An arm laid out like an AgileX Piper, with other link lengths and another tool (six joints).
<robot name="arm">
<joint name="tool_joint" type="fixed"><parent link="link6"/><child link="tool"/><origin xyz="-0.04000 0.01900 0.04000" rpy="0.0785 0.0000 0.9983"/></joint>
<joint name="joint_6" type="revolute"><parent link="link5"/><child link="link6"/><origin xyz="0.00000 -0.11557 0.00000" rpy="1.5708 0.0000 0.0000"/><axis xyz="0 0 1"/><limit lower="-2.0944" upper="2.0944"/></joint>
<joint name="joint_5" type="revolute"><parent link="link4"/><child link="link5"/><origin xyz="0.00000 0.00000 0.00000" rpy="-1.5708 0.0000 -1.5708"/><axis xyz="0 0 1"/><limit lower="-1.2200" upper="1.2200"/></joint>
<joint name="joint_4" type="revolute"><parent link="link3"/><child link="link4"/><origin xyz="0.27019 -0.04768 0.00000" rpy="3.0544 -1.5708 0.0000"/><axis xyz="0 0 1"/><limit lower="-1.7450" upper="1.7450"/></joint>
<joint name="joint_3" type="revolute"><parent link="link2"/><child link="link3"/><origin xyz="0.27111 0.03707 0.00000" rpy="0.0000 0.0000 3.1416"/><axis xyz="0 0 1"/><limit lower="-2.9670" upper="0.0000"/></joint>
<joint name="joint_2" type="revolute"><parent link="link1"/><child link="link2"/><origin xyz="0.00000 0.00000 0.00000" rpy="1.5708 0.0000 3.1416"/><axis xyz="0 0 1"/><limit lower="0.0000" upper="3.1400"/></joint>
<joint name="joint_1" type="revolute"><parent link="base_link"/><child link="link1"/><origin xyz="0.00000 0.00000 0.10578" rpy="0.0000 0.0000 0.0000"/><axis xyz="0 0 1"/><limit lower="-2.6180" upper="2.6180"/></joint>
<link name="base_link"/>
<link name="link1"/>
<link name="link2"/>
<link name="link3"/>
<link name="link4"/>
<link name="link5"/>
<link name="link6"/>
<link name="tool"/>
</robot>
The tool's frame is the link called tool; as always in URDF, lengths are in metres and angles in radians.
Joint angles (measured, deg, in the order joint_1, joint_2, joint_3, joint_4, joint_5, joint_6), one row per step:
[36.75 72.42 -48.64 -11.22 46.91 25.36]
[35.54 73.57 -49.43 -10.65 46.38 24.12]
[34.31 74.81 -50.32 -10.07 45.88 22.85]
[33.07 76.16 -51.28 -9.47 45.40 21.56]
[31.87 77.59 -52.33 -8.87 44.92 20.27]
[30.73 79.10 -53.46 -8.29 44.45 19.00]
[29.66 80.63 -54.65 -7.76 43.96 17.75]
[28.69 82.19 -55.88 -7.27 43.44 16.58]
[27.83 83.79 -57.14 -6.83 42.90 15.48]
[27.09 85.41 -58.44 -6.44 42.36 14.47]
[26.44 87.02 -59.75 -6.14 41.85 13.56]
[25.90 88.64 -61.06 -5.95 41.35 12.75]
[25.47 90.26 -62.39 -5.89 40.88 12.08]
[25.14 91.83 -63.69 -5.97 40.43 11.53]
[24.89 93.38 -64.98 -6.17 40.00 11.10]
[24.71 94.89 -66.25 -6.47 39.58 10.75]
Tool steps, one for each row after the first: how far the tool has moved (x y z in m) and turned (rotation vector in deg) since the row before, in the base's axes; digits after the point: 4 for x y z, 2 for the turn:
[0.0069 -0.0011 -0.0008 0.04 0.04 -0.19]
[0.0073 -0.0012 -0.0008 0.02 0.04 -0.20]
[0.0077 -0.0012 -0.0012 0.00 0.09 -0.21]
[0.0080 -0.0011 -0.0012 0.01 0.07 -0.17]
[0.0083 -0.0009 -0.0014 0.00 0.06 -0.13]
[0.0084 -0.0007 -0.0012 0.00 -0.03 -0.07]
[0.0085 -0.0004 -0.0013 0.02 -0.08 -0.03]
[0.0084 0.0000 -0.0015 0.01 -0.11 0.03]
[0.0083 0.0004 -0.0015 0.02 -0.15 0.08]
[0.0082 0.0005 -0.0017 -0.02 -0.17 0.10]
[0.0080 0.0008 -0.0019 -0.09 -0.19 0.16]
[0.0078 0.0012 -0.0021 -0.14 -0.22 0.19]
[0.0074 0.0014 -0.0021 -0.21 -0.26 0.24]
[0.0072 0.0016 -0.0023 -0.27 -0.28 0.25]
[0.0069 0.0017 -0.0023 -0.31 -0.31 0.29]

